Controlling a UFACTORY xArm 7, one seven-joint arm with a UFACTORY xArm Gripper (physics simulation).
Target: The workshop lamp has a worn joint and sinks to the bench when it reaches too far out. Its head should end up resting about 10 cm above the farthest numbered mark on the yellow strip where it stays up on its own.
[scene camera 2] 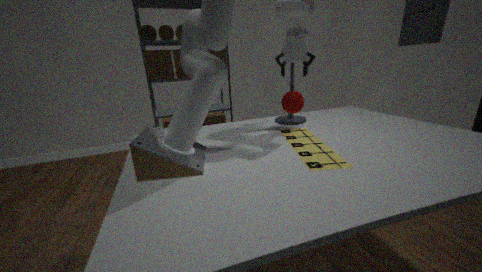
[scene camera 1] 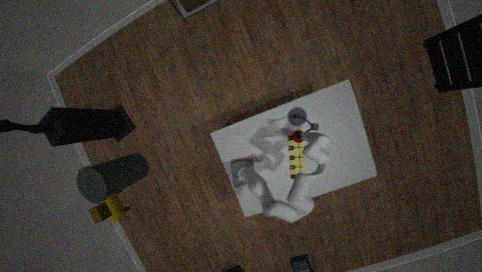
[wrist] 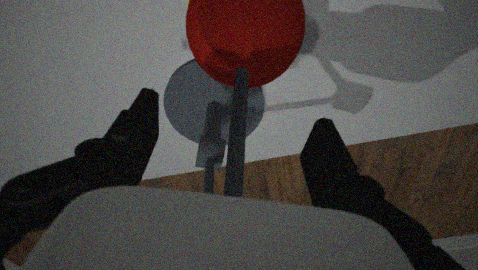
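Pixels of known places: gripper, between the fingertips: (scene camera 2: 293,76) (wrist: 235,125); arm's base, origin of its link: (scene camera 2: 176,146) (scene camera 1: 244,173).
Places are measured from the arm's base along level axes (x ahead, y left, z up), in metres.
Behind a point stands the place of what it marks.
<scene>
The lamp's red round head (scene camera 1: 297,136) (scene camera 2: 293,102) {x 0.527, y 0.018, z 0.074 m} (wrist: 245,35) {x 0.556, y 0.047, z 0.116 m} hangs a little above the bench, beside the round grey lamp base (scene camera 1: 297,116) {x 0.647, y 0.185, z -0.007 m} (scene camera 2: 285,120) {x 0.610, y 0.165, z -0.049 m} (wrist: 182,102) {x 0.696, y 0.147, z -0.048 m} and near the low-numbered end of the yellow strip (scene camera 1: 300,162) {x 0.474, y -0.192, z -0.061 m} (scene camera 2: 320,150) {x 0.455, y -0.203, z -0.061 m}. The strip's 5 mark is at the end away from the base. The thin dark lamp arm (scene camera 2: 292,82) (wrist: 235,150) rises from the head; its elbow (scene camera 1: 314,126) shows from above. My gripper (scene camera 2: 294,73) {x 0.576, y 0.073, z 0.177 m} (wrist: 235,125) {x 0.576, y 0.073, z 0.177 m} is open and empty, above the head, its fingers on either side of the arm in the wrist view, not gripping. Robot links hide it from above.
The white bench (scene camera 1: 345,100) {x 1.070, y 0.074, z -0.062 m} (scene camera 2: 225,220) {x 0.002, y -0.351, z -0.062 m} carries the lamp and strip. My arm's wedge-shaped mount (scene camera 2: 165,169) {x -0.058, y -0.085, z -0.032 m} stands at one edge of the bench, and the arm bends around over the strip's side. Shelves (scene camera 2: 145,67) stand behind the bench.
</scene>
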